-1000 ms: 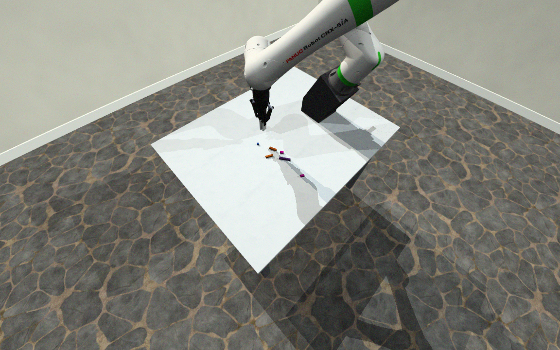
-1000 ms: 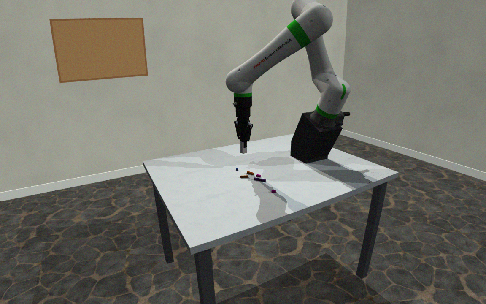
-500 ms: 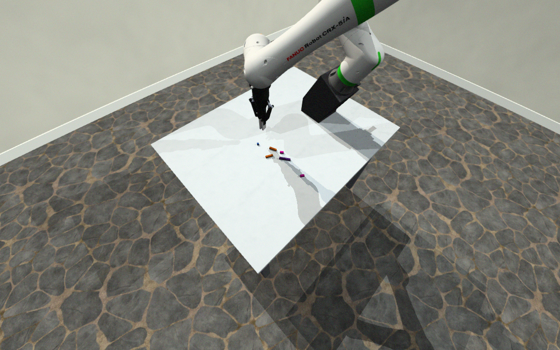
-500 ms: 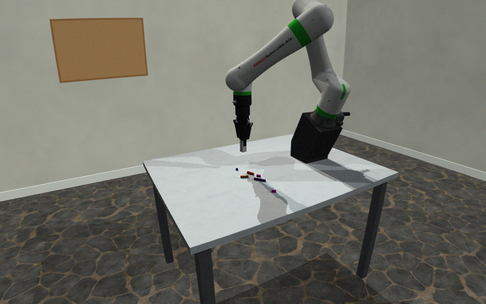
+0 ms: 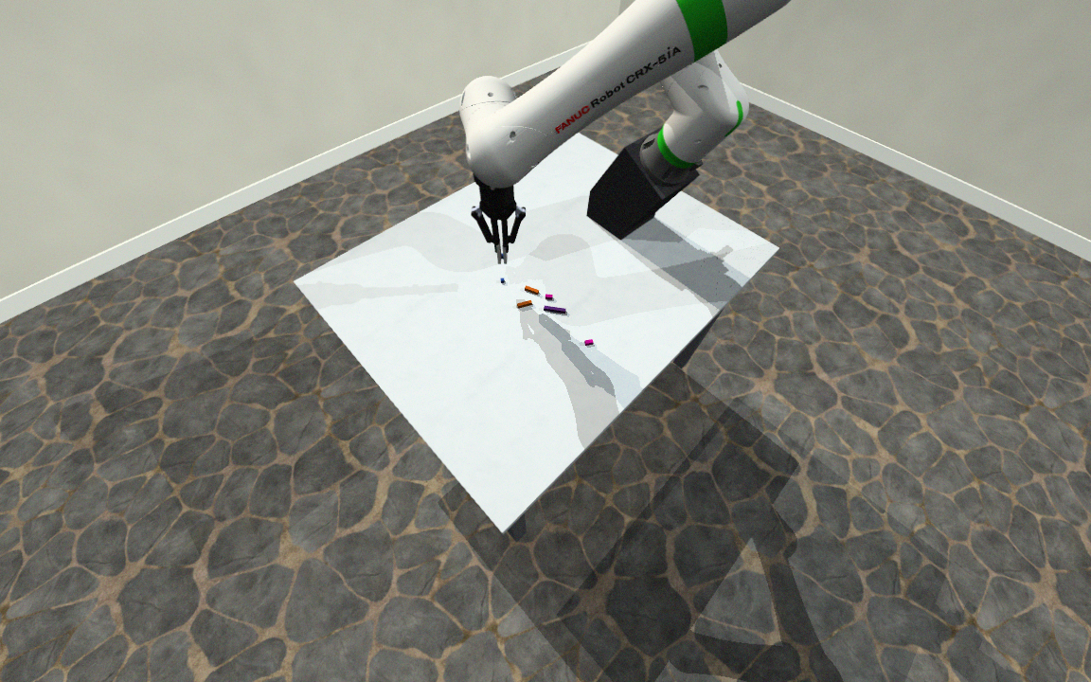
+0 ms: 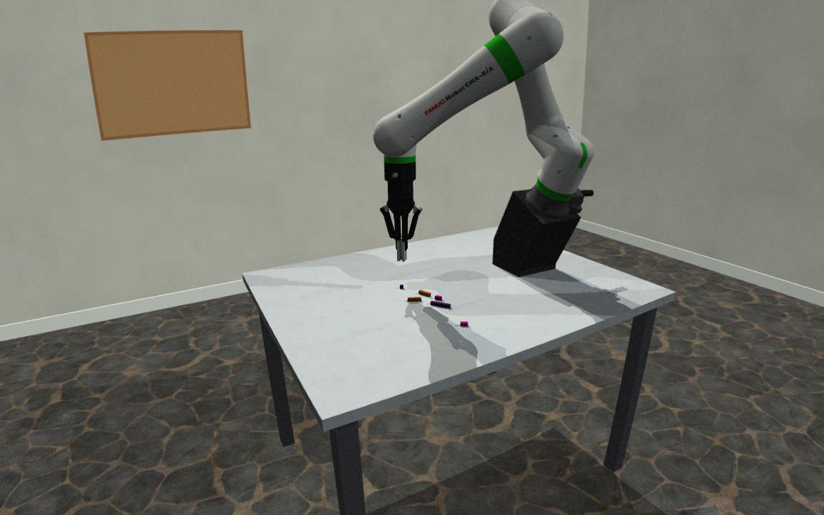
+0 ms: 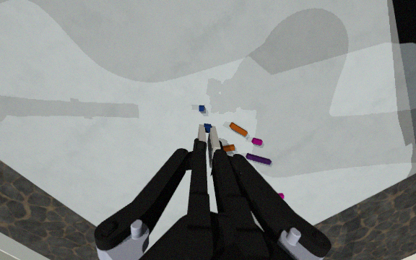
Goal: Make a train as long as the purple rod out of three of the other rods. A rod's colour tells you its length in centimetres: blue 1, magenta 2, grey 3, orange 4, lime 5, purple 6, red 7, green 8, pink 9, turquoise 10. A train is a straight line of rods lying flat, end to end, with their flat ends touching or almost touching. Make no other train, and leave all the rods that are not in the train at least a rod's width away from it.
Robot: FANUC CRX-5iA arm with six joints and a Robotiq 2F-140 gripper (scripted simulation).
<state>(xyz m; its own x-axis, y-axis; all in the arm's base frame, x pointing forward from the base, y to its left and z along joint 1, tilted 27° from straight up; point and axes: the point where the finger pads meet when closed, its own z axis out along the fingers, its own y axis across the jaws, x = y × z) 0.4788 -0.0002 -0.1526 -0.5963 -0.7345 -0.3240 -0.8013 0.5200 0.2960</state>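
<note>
My gripper is now 60 mm past the purple rod, 150 mm to the right of it and 130 mm above it.
</note>
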